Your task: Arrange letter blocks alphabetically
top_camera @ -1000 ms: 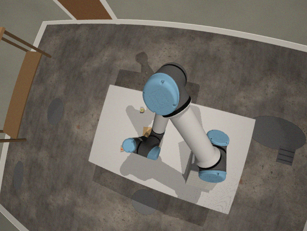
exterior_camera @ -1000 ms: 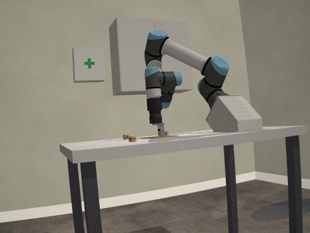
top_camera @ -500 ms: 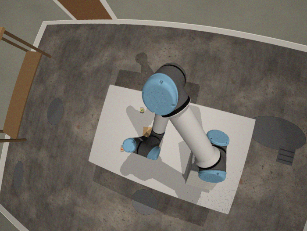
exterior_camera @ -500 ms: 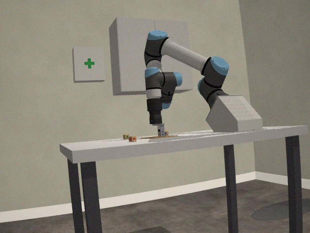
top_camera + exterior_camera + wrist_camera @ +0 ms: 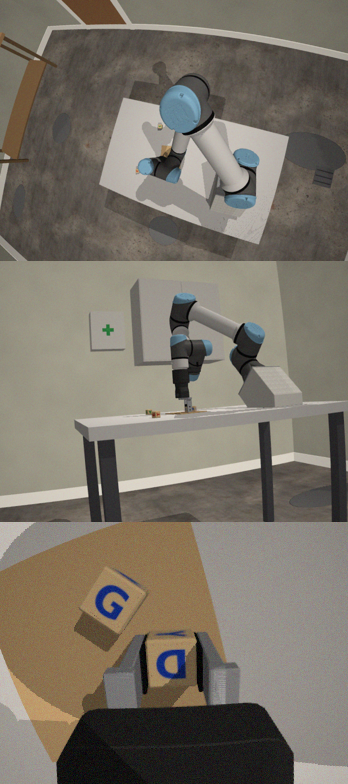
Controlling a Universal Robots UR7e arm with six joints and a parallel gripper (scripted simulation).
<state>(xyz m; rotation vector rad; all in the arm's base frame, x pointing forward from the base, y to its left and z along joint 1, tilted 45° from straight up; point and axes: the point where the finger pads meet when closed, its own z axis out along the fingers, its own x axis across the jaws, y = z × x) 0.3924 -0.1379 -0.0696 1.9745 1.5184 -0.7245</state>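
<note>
The tan mat lies 4 cm to the right of my hand, 2 cm below it and 1 cm behind it. From my hand the other things lie so: red-marked block: 21 cm ahead, 8 cm to the left, 1 cm below.
</note>
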